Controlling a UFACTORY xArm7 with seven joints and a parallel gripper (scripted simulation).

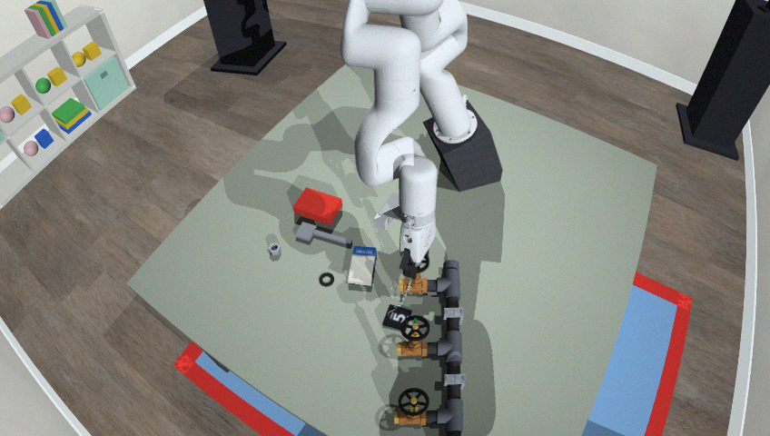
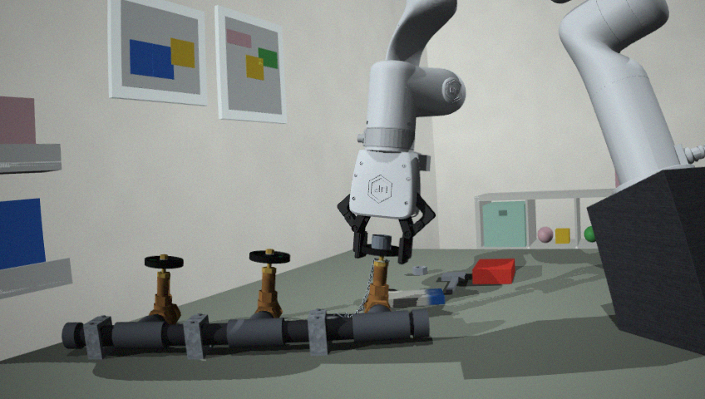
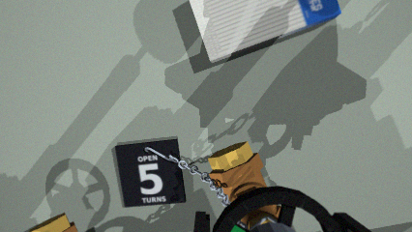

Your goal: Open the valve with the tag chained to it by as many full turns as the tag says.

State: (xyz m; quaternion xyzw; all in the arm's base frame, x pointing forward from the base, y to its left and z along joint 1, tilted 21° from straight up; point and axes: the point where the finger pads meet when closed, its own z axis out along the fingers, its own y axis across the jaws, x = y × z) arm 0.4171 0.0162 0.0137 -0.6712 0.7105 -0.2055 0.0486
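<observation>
Right now the grey cap is 2 cm above my hand. From my hand the other things lie so: black washer (5 cm ahead, 23 cm to the right, 12 cm below); then blue box (1 cm behind, 15 cm to the right, 11 cm below); then black tag (10 cm ahead, 2 cm to the right, 12 cm below).
</observation>
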